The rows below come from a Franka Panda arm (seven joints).
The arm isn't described. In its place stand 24 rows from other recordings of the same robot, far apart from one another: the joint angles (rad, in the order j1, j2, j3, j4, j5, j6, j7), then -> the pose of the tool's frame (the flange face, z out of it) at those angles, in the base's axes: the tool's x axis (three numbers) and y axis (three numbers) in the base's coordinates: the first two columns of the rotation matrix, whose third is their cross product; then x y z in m.
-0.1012 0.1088 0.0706 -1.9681 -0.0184 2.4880 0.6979 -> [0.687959, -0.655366, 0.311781, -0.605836, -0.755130, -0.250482, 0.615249, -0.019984, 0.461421]
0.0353 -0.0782 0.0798 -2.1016 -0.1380 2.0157 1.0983 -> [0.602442, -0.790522, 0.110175, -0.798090, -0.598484, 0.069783, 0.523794, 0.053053, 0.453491]
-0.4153 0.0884 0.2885 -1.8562 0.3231 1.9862 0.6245 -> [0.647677, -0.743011, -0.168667, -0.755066, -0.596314, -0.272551, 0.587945, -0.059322, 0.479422]
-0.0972 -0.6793 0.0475 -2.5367 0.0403 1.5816 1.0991 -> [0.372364, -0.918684, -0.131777, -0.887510, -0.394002, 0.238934, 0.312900, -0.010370, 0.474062]
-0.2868 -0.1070 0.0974 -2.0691 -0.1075 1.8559 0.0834 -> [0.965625, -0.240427, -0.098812, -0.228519, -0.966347, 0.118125, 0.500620, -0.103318, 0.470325]
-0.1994 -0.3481 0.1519 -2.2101 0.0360 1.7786 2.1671 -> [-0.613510, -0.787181, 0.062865, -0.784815, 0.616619, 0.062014, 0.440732, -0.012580, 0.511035]
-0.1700 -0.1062 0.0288 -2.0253 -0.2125 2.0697 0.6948 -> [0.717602, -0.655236, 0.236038, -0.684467, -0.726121, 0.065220, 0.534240, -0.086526, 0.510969]
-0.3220 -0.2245 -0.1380 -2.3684 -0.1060 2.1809 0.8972 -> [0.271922, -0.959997, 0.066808, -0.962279, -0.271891, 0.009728, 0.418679, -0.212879, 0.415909]
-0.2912 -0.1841 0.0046 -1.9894 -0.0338 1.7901 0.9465 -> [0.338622, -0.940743, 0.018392, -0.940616, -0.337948, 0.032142, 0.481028, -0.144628, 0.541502]
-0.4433 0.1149 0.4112 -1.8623 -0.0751 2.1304 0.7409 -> [0.724369, -0.675958, 0.135541, -0.670066, -0.736549, -0.092234, 0.604846, -0.030695, 0.474697]
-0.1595 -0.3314 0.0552 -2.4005 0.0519 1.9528 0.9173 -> [0.494255, -0.864349, -0.092807, -0.862073, -0.501089, 0.075765, 0.425108, -0.040552, 0.430901]
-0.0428 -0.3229 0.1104 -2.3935 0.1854 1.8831 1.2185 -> [0.313075, -0.931503, -0.185167, -0.930779, -0.339693, 0.135129, 0.419965, 0.043108, 0.425507]
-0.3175 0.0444 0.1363 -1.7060 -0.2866 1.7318 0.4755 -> [0.823974, -0.557180, 0.103042, -0.563430, -0.786373, 0.253306, 0.561235, -0.130549, 0.552733]
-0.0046 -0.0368 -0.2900 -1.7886 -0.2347 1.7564 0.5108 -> [0.726359, -0.679167, 0.105518, -0.685052, -0.702936, 0.191273, 0.522204, -0.182436, 0.558573]
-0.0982 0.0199 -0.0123 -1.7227 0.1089 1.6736 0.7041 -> [0.671807, -0.730582, -0.122167, -0.738634, -0.673122, -0.036417, 0.559482, -0.051369, 0.550687]
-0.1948 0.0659 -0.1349 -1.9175 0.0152 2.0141 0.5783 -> [0.610314, -0.791812, 0.023441, -0.791544, -0.610739, -0.021357, 0.548672, -0.185432, 0.460566]
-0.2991 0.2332 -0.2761 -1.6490 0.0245 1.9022 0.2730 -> [0.661563, -0.748900, 0.038500, -0.749884, -0.660871, 0.030387, 0.539577, -0.331123, 0.482057]
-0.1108 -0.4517 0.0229 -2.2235 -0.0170 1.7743 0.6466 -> [0.742924, -0.669136, 0.017918, -0.669376, -0.742658, 0.019864, 0.415692, -0.036896, 0.550684]
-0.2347 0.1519 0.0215 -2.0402 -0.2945 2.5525 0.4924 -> [0.814926, -0.423244, 0.395930, -0.480032, -0.875714, 0.051902, 0.596325, -0.125425, 0.406896]
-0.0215 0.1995 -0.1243 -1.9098 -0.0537 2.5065 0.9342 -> [0.453643, -0.843946, 0.286292, -0.807565, -0.525149, -0.268434, 0.631711, -0.088216, 0.436550]
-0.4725 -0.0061 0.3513 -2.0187 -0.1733 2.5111 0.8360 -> [0.558575, -0.709314, 0.429963, -0.686506, -0.686272, -0.240294, 0.587309, -0.069777, 0.507652]
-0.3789 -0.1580 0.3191 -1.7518 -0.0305 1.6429 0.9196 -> [0.554988, -0.827155, 0.088332, -0.831074, -0.555940, 0.015715, 0.512692, -0.021220, 0.624960]
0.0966 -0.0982 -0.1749 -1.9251 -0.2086 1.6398 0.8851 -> [0.602646, -0.797689, 0.022601, -0.773530, -0.576965, 0.262227, 0.507495, -0.063471, 0.517570]
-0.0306 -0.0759 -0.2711 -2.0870 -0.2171 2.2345 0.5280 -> [0.730810, -0.627732, 0.268084, -0.660536, -0.749389, 0.045922, 0.523494, -0.172383, 0.479421]
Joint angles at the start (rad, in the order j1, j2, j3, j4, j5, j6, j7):
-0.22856 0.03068 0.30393 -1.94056 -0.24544 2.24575 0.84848
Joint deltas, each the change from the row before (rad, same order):
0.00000 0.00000 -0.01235 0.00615 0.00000 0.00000 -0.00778
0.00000 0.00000 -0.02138 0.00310 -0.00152 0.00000 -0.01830
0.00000 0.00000 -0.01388 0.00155 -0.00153 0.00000 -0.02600
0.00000 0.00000 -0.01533 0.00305 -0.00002 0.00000 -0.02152
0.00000 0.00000 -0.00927 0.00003 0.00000 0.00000 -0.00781
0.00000 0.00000 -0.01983 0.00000 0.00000 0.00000 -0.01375
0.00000 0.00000 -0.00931 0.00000 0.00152 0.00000 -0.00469
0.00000 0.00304 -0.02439 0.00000 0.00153 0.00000 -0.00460
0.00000 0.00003 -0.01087 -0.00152 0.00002 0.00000 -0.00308
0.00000 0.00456 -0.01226 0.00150 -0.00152 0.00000 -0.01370
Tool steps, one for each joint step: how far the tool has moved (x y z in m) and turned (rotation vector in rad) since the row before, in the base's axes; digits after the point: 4 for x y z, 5 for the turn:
0.0013 -0.0072 0.0030 -0.00225 -0.00480 -0.00508
0.0010 -0.0126 0.0015 -0.00733 0.00003 -0.00362
0.0004 -0.0082 0.0007 -0.00950 0.00301 0.01111
0.0005 -0.0090 0.0015 -0.00680 0.00091 0.00485
0.0000 -0.0055 0.0000 -0.00259 0.00146 -0.00194
-0.0002 -0.0117 -0.0001 -0.00462 0.00272 -0.00693
-0.0002 -0.0054 0.0000 -0.00023 0.00094 -0.00548
-0.0002 -0.0144 -0.0019 0.00003 0.00399 -0.02064
-0.0007 -0.0064 -0.0008 -0.00111 0.00225 -0.00797
0.0004 -0.0074 -0.0020 -0.00467 0.00593 0.00119

